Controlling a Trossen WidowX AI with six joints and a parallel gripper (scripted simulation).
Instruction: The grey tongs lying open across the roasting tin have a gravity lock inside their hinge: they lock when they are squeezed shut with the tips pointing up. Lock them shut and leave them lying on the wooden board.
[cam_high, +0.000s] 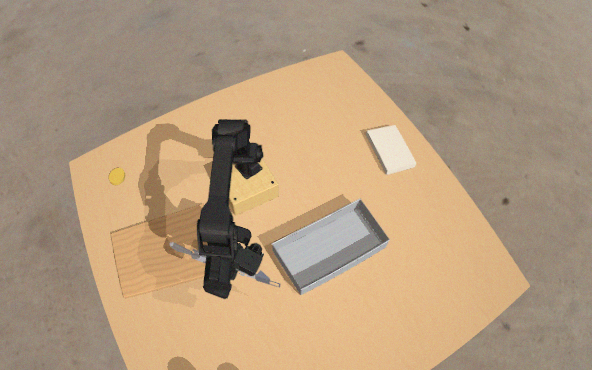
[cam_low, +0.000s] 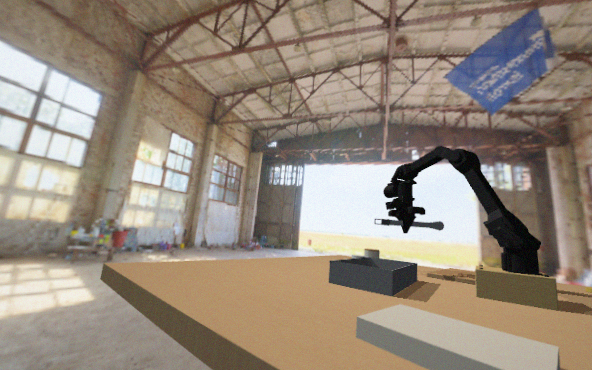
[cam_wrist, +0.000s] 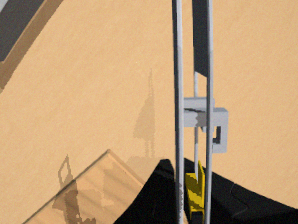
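The wooden board is 25 cm behind my gripper tip, 12 cm to the right of it and 15 cm below it. From my gripper tip the other things lie so: grey roasting tin: 6 cm ahead, 30 cm to the left, 13 cm below; then pale flat block: 9 cm behind, 71 cm to the left, 14 cm below.
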